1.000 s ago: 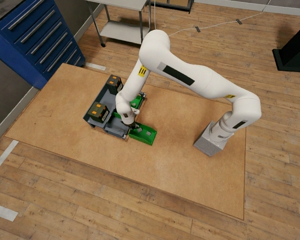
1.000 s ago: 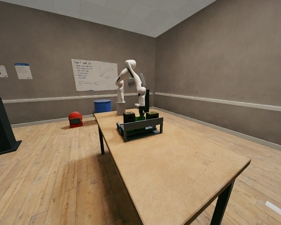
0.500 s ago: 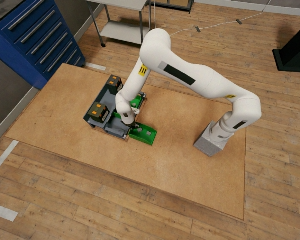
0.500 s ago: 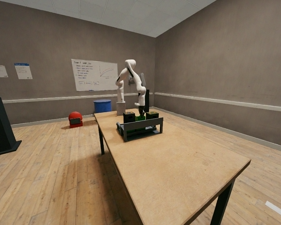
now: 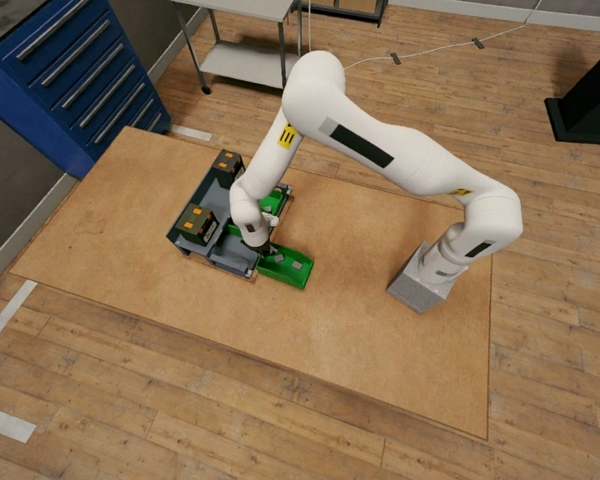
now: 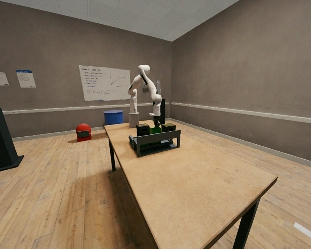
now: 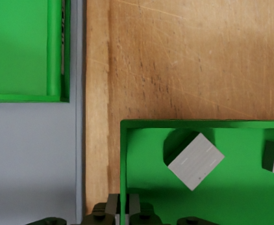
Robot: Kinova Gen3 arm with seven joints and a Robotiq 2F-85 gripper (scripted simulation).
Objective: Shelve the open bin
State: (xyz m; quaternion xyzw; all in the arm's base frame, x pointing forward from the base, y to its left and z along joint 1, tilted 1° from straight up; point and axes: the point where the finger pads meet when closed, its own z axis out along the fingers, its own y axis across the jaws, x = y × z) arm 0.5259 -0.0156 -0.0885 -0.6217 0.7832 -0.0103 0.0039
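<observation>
The grey part lies 5 cm behind my hand, 1 cm to the right of it and 6 cm below it. Also, from my hand: grey shelf (13 cm ahead, 14 cm to the right, 3 cm below).
</observation>
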